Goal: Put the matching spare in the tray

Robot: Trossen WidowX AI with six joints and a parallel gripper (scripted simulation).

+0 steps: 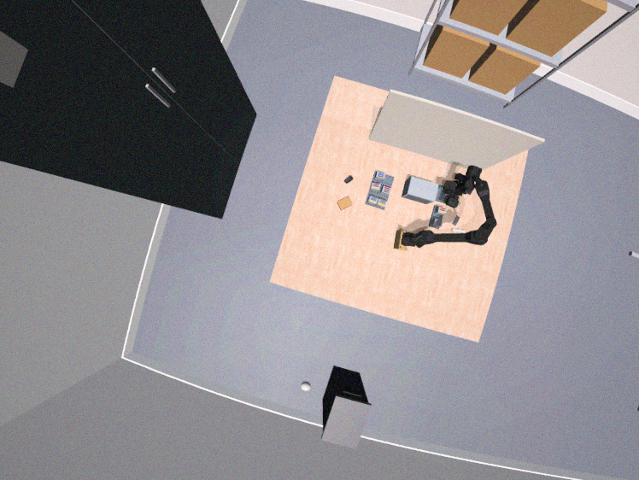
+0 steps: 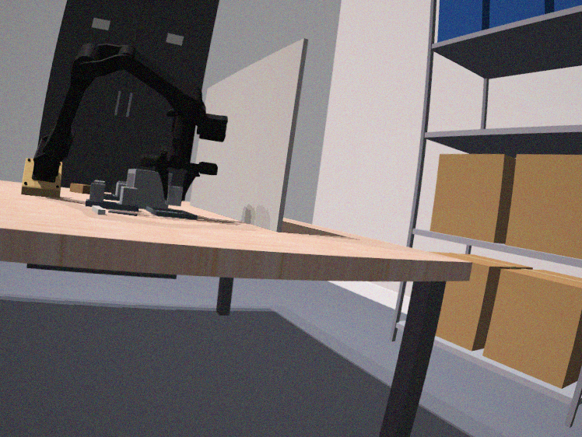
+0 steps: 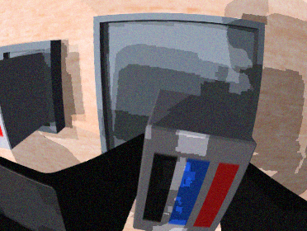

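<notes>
My gripper tip is 3 cm above the flat dark tray. The rest, counted from my gripper tip: grey mounted unit: 3 cm behind, 19 cm to the left, 2 cm above; tall beige panel: 21 cm ahead, 17 cm to the left, 19 cm above; grey spare block: 2 cm above.
</notes>
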